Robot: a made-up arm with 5 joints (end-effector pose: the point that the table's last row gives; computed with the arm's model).
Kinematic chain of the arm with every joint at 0, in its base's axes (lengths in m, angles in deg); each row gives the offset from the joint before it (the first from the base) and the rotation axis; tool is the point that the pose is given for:
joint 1: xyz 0 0 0.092 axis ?
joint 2: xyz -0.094 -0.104 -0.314 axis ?
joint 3: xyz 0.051 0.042 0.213 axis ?
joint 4: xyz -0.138 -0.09 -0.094 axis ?
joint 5: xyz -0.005 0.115 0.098 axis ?
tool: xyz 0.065 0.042 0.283
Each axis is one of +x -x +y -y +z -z.
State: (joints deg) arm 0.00 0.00 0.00 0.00 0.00
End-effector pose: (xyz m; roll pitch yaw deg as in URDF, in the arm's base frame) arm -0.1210 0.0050 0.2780 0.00 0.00 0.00
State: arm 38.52 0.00 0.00 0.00 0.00
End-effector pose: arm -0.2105 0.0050 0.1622 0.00 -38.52 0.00
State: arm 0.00 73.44 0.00 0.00 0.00
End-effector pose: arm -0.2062 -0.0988 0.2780 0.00 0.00 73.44
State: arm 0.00 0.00 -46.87 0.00 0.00
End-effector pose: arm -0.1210 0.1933 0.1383 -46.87 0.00 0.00
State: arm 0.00 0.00 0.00 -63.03 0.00
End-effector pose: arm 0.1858 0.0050 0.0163 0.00 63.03 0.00
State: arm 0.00 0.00 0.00 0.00 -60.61
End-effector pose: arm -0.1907 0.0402 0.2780 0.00 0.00 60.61
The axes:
joint 1: -y
joint 2: +z
joint 3: +x
joint 4: -y
joint 5: -z

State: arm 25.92 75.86 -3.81 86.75 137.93
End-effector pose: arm -0.0900 -0.5621 -0.1685 93.48 18.98 -13.21
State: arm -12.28 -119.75 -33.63 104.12 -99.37
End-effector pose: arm 0.0286 0.2920 -0.2707 -116.97 52.54 -40.96
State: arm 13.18 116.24 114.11 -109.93 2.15
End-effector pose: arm -0.4541 -0.0002 0.0606 91.33 -11.31 -135.16
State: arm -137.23 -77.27 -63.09 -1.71 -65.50
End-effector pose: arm -0.2044 0.0615 -0.0132 164.44 -15.80 -160.83
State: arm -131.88 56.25 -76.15 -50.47 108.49
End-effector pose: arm 0.0589 0.1664 0.1870 -92.65 34.32 -11.31
